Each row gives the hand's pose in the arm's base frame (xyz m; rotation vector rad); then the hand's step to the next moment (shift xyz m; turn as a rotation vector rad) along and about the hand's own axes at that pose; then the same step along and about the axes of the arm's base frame.
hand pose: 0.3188 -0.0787 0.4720 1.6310 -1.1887 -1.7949
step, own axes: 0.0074 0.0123 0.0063 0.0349 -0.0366 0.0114
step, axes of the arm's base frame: -0.0103 -0.0105 0.0054 -0.0100 -0.0045 -0.0507
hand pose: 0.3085 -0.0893 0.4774 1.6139 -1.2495 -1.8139
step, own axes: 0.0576 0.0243 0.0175 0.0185 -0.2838 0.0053
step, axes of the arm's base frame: -0.0368 -0.0516 -0.0142 0.0623 0.1336 -0.2433
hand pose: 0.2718 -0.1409 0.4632 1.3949 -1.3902 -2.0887
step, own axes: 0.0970 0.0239 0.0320 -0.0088 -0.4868 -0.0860
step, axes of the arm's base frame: -0.0812 -0.0577 -0.0327 0.2054 0.2024 -0.4016
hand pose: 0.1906 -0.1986 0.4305 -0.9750 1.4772 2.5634
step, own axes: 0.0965 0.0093 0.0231 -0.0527 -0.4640 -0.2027
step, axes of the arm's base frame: -0.0921 -0.0134 -0.0355 0.2920 0.1098 -0.4023
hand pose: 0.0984 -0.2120 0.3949 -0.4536 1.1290 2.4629
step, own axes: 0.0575 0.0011 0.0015 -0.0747 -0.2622 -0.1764
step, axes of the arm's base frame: -0.0508 0.0128 -0.0238 0.2120 0.0047 -0.2459
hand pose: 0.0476 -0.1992 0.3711 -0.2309 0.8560 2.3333
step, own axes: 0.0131 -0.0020 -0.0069 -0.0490 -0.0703 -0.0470
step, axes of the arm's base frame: -0.0094 0.0034 -0.0111 0.0795 -0.0132 -0.0552
